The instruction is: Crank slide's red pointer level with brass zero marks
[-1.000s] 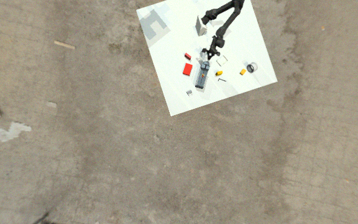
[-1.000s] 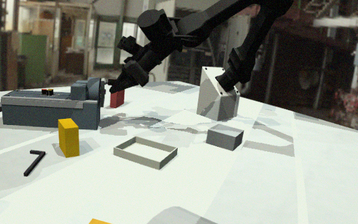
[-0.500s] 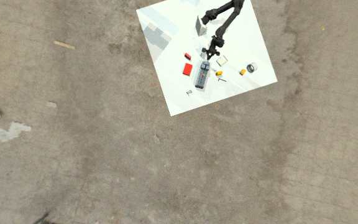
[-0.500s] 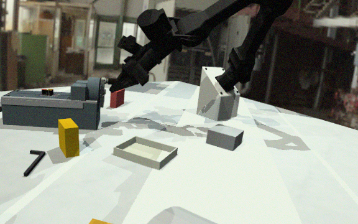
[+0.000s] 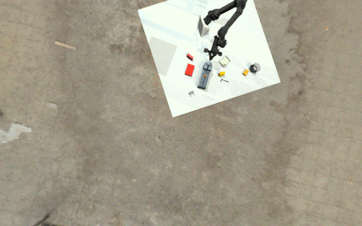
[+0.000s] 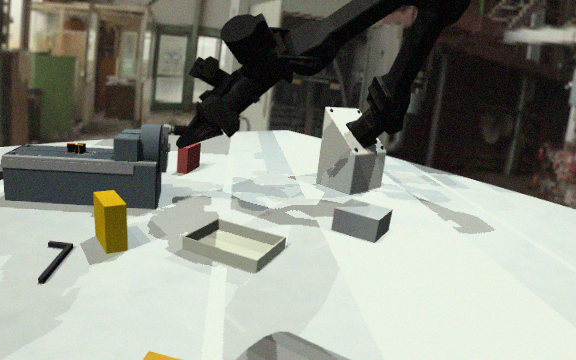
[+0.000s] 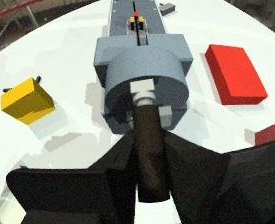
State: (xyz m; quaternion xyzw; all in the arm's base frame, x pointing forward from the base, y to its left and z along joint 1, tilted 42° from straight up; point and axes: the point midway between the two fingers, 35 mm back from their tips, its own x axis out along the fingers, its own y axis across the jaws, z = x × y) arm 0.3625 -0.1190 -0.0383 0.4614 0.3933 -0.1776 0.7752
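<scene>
My gripper tip is 20 mm below the dark crank handle, 10 mm to the right of it and 10 mm past it. Also, from my gripper tip: red pointer 130 mm ahead, 120 mm to the right, 10 mm below; shallow grey tray 190 mm to the left, 90 mm below, 50 mm ahead; yellow block 170 mm ahead, 80 mm to the left, 70 mm below.
</scene>
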